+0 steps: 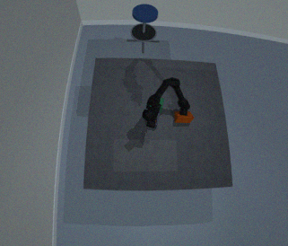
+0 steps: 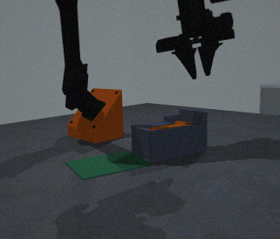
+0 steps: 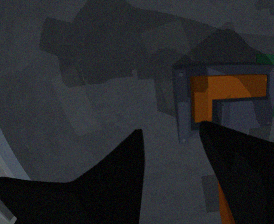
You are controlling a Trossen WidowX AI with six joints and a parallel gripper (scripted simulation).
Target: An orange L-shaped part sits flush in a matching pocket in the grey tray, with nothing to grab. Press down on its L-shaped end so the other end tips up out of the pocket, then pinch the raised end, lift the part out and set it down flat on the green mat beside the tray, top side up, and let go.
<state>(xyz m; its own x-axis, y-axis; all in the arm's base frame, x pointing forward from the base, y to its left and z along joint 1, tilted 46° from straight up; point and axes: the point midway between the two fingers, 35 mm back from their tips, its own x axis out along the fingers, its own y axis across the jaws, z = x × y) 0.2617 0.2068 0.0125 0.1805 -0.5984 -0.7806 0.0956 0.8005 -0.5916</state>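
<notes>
My gripper tip is 20 mm past the orange l-shaped part, 70 mm to the left of it and 120 mm above it. Round my gripper tip: green mat 40 mm behind, 240 mm to the right, 180 mm below.
</notes>
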